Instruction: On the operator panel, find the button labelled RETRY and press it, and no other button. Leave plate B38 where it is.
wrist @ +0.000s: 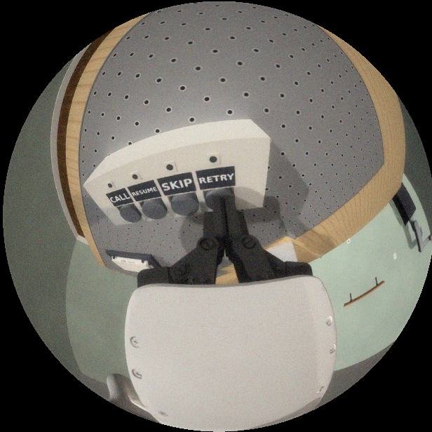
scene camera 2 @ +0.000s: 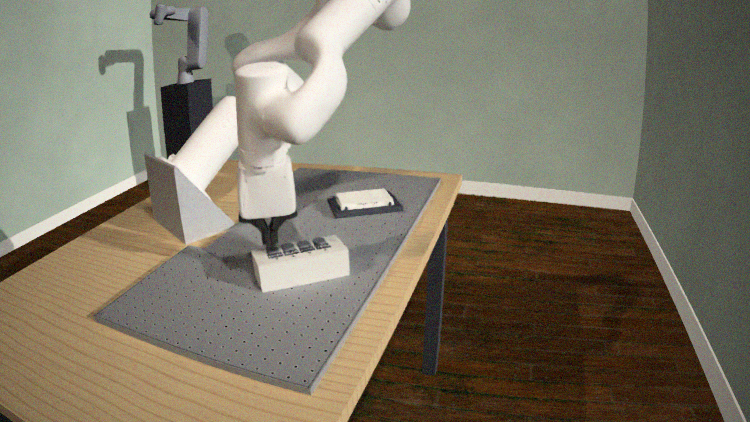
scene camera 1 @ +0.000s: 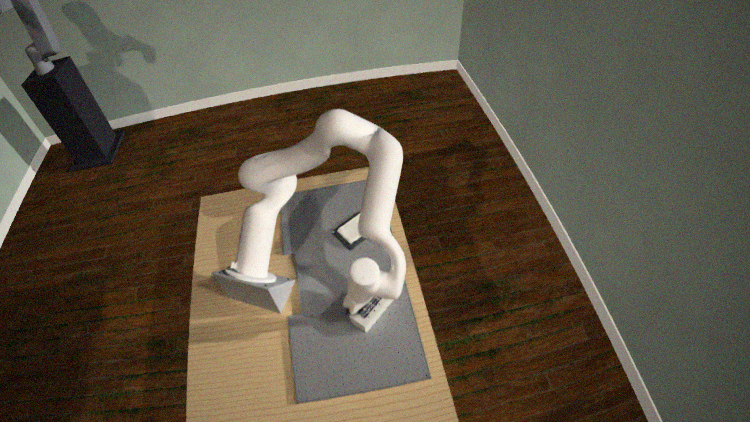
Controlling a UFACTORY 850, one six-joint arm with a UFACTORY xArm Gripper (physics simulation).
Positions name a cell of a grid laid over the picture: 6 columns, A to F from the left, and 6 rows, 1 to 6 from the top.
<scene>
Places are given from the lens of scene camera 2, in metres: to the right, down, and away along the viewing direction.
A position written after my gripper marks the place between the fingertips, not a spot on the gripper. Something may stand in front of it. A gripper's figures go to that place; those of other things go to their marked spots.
my gripper (scene camera 2: C4): -0.19, 0.06, 0.87
white plate (scene camera 2: D3): 0.01, -0.03, 1.19
operator panel (scene camera 2: C4): -0.16, 0.10, 0.82
The marked spots on the operator panel and the white plate are 0.42 m apart.
</scene>
